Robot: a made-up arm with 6 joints. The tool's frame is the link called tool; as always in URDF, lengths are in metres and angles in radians. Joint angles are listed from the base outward. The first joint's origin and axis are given. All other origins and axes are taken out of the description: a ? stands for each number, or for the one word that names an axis. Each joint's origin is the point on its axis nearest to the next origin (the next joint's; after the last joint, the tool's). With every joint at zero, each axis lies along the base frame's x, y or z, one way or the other. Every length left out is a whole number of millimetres.
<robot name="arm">
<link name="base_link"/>
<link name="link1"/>
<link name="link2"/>
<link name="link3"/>
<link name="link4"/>
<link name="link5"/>
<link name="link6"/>
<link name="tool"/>
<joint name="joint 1" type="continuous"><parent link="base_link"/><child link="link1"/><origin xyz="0 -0.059 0.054"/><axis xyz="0 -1 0"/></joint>
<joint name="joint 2" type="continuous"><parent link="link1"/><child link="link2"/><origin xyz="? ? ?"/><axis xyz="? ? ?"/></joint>
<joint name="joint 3" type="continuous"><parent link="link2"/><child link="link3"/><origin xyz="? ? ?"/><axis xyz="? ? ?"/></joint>
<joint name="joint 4" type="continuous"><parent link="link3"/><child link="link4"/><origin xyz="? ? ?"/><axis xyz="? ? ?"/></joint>
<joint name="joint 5" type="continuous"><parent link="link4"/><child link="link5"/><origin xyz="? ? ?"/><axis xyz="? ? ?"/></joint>
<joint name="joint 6" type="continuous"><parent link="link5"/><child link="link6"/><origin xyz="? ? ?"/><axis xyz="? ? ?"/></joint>
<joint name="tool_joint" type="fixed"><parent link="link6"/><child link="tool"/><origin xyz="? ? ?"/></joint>
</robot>
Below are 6 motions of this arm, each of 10 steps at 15 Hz.
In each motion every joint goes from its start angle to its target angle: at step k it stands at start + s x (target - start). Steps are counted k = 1, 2, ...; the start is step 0. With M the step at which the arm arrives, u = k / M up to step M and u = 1 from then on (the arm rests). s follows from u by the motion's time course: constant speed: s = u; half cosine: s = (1 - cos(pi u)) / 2; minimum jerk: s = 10 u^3 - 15 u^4 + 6 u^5.
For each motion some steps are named. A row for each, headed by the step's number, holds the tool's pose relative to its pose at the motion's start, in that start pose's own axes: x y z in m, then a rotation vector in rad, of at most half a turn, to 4 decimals.
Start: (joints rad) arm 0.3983 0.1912 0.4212 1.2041 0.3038 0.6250
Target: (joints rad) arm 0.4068 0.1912 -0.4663 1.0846 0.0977 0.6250
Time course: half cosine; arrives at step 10
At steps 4, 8, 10:
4: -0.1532 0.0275 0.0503 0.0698 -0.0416 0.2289
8: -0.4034 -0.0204 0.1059 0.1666 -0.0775 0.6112
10: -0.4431 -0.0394 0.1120 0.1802 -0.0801 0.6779

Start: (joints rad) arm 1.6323 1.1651 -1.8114 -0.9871 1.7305 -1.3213
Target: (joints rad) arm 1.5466 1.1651 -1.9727 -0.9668 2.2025 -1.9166
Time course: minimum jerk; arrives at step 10
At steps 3, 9, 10:
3: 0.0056 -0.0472 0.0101 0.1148 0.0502 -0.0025
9: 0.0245 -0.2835 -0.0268 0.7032 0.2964 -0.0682
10: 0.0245 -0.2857 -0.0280 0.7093 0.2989 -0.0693

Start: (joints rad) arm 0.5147 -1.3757 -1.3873 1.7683 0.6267 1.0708
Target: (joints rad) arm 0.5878 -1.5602 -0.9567 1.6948 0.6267 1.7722
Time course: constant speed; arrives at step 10
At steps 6, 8, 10:
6: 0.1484 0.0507 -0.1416 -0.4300 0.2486 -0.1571
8: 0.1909 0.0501 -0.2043 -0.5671 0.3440 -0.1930
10: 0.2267 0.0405 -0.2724 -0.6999 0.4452 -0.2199

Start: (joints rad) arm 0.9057 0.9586 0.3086 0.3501 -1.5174 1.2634
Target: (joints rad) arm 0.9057 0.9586 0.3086 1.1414 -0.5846 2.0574
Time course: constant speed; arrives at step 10
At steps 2, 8, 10:
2: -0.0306 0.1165 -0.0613 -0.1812 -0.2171 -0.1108
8: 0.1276 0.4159 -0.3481 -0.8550 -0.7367 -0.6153
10: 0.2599 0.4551 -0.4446 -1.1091 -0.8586 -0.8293

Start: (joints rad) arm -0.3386 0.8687 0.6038 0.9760 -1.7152 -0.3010
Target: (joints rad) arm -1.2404 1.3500 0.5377 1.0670 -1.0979 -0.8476
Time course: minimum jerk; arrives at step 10
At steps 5, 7, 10:
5: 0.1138 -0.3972 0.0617 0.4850 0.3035 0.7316
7: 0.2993 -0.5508 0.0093 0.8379 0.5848 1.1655
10: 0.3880 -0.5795 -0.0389 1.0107 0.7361 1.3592

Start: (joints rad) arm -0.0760 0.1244 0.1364 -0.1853 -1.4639 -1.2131
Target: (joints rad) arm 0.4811 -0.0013 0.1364 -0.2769 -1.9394 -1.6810
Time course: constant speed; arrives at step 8
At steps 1, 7, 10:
1: -0.0183 -0.0094 -0.0086 0.1301 -0.0467 -0.0375
7: -0.1471 -0.0135 -0.1059 0.8704 -0.3129 -0.2864
10: -0.1696 -0.0020 -0.1247 0.9843 -0.3565 -0.3330

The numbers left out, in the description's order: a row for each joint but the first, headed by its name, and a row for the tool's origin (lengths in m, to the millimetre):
joint 2: xyz -0.006 0 0.033, axis -1 0 0
joint 3: xyz 0 0.101 -0.091, axis 0 -1 0
joint 4: xyz 0.221 0 -0.097, axis -1 0 0
joint 5: xyz 0 0.319 -0.16, axis 0 0 1
joint 6: xyz -0.085 0.015 0, axis -1 0 0
tool: xyz 0 0.074 0.339

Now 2 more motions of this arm.
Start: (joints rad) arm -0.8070 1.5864 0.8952 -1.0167 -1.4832 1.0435
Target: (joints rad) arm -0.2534 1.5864 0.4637 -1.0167 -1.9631 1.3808
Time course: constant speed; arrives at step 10
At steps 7, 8, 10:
7: 0.4491 0.0791 0.0218 -0.1180 0.5783 -0.5344
8: 0.5127 0.0644 0.0139 -0.1169 0.6760 -0.5916
10: 0.6311 0.0198 -0.0112 -0.0999 0.8800 -0.6881

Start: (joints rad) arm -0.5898 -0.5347 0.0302 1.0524 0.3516 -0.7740
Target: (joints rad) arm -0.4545 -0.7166 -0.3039 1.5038 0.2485 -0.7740
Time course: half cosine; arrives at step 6
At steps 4, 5, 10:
4: -0.0405 0.0498 -0.0543 -0.1999 0.1118 0.0356
5: -0.0556 0.0608 -0.0667 -0.2559 0.1291 0.0576
10: -0.0615 0.0645 -0.0711 -0.2771 0.1343 0.0668

